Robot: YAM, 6 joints.
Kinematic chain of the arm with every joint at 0, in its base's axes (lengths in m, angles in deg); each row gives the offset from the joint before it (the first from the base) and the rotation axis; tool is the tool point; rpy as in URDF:
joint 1: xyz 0 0 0.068 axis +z
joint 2: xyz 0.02 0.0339 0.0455 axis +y
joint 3: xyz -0.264 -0.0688 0 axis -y
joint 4: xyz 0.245 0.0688 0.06 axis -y
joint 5: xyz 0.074 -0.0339 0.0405 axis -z
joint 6: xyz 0.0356 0 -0.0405 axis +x
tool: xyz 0 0 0 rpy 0 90 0
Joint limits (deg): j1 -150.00..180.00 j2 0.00..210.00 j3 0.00..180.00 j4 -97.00..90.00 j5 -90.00..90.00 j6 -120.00..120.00
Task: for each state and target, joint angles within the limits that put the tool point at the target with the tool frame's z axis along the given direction. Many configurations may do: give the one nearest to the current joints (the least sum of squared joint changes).
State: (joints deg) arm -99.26 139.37 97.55 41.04 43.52 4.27
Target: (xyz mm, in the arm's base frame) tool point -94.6 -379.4 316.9 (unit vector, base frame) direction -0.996 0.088 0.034
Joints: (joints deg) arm -98.79 104.26 70.11 61.67 85.78 4.27
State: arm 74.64 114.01 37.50 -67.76 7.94 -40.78
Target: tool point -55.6 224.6 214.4 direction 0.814 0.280 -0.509
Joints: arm 111.51 84.31 54.47 -64.42 59.31 -40.78
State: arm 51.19 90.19 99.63 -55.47 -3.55 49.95
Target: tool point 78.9 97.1 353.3 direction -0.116 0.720 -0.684
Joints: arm 40.72 50.95 66.57 -76.45 -38.42 49.95
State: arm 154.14 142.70 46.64 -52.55 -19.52 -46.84
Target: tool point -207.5 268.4 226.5 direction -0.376 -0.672 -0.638
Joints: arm 123.59 116.31 94.31 -96.87 -43.23 -46.84
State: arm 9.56 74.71 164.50 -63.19 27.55 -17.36
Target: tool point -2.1 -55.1 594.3 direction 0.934 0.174 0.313
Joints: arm 60.03 44.74 113.98 -42.35 46.22 -17.36
